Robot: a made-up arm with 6 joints. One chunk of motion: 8 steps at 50 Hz.
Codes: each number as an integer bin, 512 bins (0 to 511) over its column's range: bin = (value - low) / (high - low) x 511, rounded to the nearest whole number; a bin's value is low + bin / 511 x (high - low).
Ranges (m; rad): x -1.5..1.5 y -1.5..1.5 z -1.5..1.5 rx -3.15..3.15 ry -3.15..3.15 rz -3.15..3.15
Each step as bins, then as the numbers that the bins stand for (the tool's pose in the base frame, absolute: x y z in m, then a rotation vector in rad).
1 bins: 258 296 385 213 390 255
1 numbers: 0.0147 0.2378 0.7603 -0.5240 1.6582 -0.0062
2 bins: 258 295 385 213 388 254
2 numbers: 0.0147 0.2319 0.7603 -0.5240 1.6336 -0.0185
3 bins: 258 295 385 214 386 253
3 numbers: 0.0147 0.2319 0.7603 -0.5116 1.6089 -0.0308
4 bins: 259 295 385 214 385 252
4 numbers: 0.0205 0.2319 0.7603 -0.5116 1.5966 -0.0432
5 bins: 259 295 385 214 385 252
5 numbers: 0.0205 0.2319 0.7603 -0.5116 1.5966 -0.0432
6 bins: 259 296 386 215 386 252
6 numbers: 0.0205 0.2378 0.7661 -0.4993 1.6089 -0.0432
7 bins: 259 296 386 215 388 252
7 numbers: 0.0205 0.2378 0.7661 -0.4993 1.6336 -0.0432
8 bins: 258 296 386 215 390 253
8 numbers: 0.0147 0.2378 0.7661 -0.4993 1.6582 -0.0308
